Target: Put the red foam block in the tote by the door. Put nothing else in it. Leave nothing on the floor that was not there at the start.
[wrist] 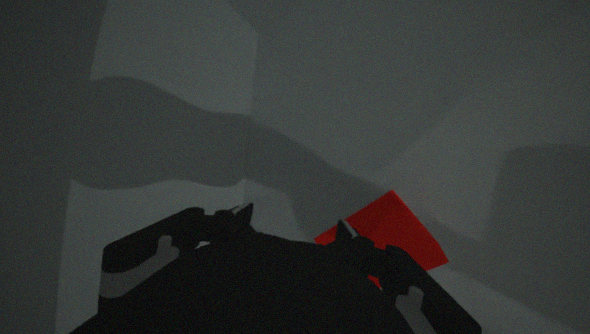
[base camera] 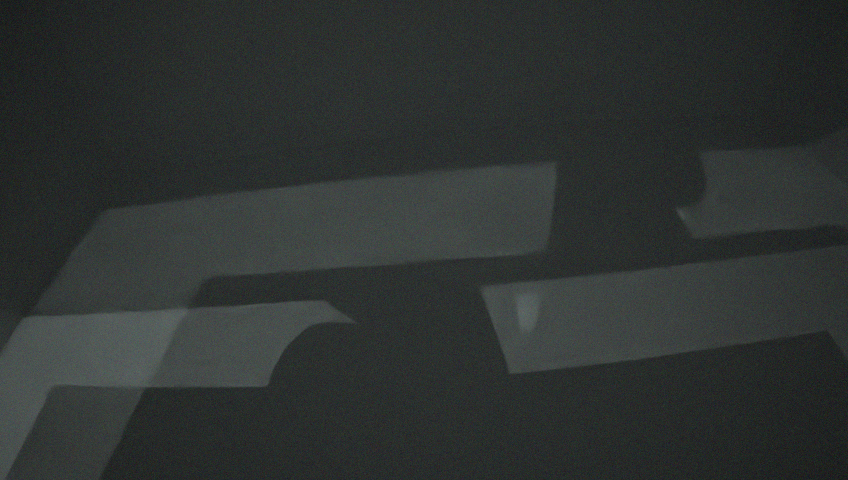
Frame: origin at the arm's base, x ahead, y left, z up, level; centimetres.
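Seen in the pictures: gripper, fingertip midpoint: (wrist: 293, 221).
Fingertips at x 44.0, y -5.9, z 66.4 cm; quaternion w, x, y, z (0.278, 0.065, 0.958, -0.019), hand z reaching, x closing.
Note:
A point is followed by its place in that frame.
The red foam block (wrist: 405, 227) {x 34.9, y -6.8, z 63.9 cm} shows in the wrist view at the lower right, with flat faces and sharp corners. It lies beyond the right finger, which hides part of it, and a bit of red shows below that finger. My gripper (wrist: 293, 221) {x 44.1, y -5.9, z 66.4 cm} is open, with nothing between its fingertips. The block is to the right of the gap between them; how far beyond the fingers it is, I cannot tell. The gripper's dark body hides the lower middle of the wrist view. The tote and the door cannot be made out in either view.
Both views are very dim. The base camera view shows pale light patches (base camera: 368, 220) {x 46.1, y 7.3, z -32.0 cm} (base camera: 666, 303) {x 33.4, y -15.6, z -32.0 cm} crossed by dark shadows, and a small brighter spot (base camera: 527, 310) {x 34.2, y -5.0, z -32.0 cm} at right of centre. In the wrist view, wavy shadow bands (wrist: 165, 135) {x 61.5, y -14.9, z 73.1 cm} cross grey surfaces.

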